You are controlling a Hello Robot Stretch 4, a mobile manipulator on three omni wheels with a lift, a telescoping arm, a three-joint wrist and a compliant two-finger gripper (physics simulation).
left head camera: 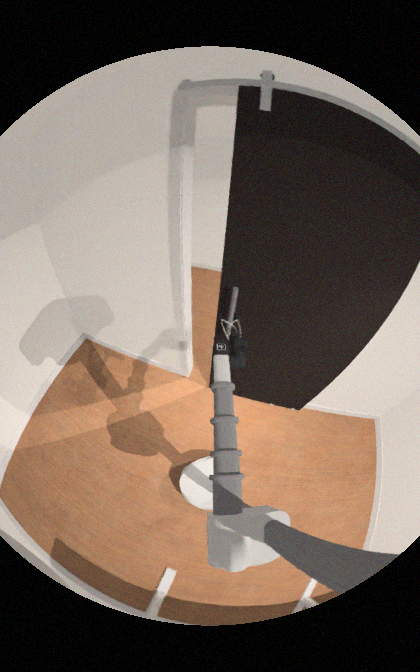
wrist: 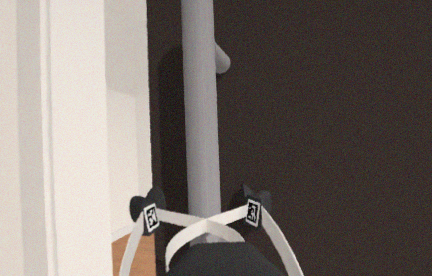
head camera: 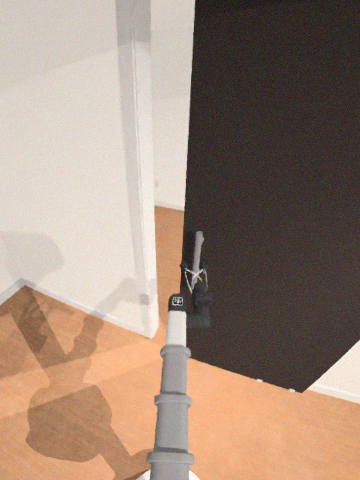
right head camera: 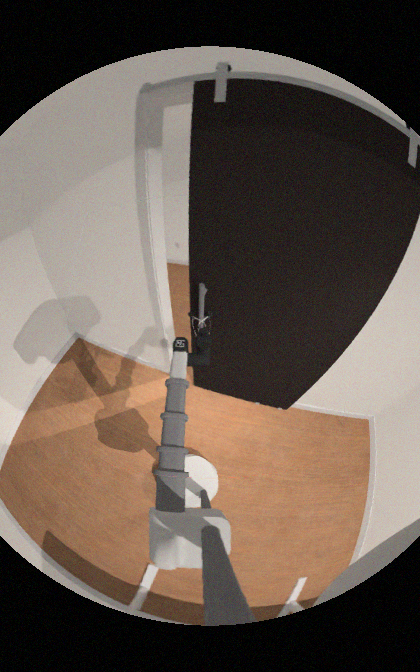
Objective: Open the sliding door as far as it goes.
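Note:
The dark sliding door stands partly open. A narrow upright gap at its left edge shows a white wall and wood floor beyond. Its grey vertical bar handle is near that left edge. My gripper is open around the handle, one fingertip on each side. In the wrist view a space shows between the bar and each fingertip. The handle's lower end is hidden behind the gripper.
The white door post stands left of the gap. Hangers hold the door on an overhead rail. My extended arm reaches over the wood floor. A white wall stands at the left.

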